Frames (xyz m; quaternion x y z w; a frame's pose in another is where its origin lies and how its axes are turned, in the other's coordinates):
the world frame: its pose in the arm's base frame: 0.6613 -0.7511 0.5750 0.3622 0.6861 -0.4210 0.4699
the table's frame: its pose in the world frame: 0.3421 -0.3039 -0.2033 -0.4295 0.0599 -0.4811 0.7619
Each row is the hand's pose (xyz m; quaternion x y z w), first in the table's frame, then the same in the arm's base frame.
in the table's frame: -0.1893 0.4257 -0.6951 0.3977 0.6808 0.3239 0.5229
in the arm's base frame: -0.1777 -0.0047 0.7253 -0.4370 -0.6406 0.5505 0.3092
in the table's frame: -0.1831 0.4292 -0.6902 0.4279 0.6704 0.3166 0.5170
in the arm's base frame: -0.1804 -0.0067 0.7173 -0.4375 -0.6238 0.5760 0.2961
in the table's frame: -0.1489 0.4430 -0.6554 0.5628 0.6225 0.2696 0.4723
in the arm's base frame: -0.1893 -0.0246 0.6707 -0.4307 -0.5284 0.6896 0.2445
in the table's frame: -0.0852 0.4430 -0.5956 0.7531 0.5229 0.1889 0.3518
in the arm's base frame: -0.2014 -0.0767 0.6016 -0.4138 -0.3299 0.8330 0.1615
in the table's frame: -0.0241 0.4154 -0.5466 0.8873 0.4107 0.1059 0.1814
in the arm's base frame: -0.2098 -0.1459 0.5565 -0.3882 -0.0952 0.9118 0.0940
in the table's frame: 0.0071 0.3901 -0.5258 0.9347 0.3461 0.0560 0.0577
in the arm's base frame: -0.2133 -0.1889 0.5428 -0.3695 0.0568 0.9249 0.0694
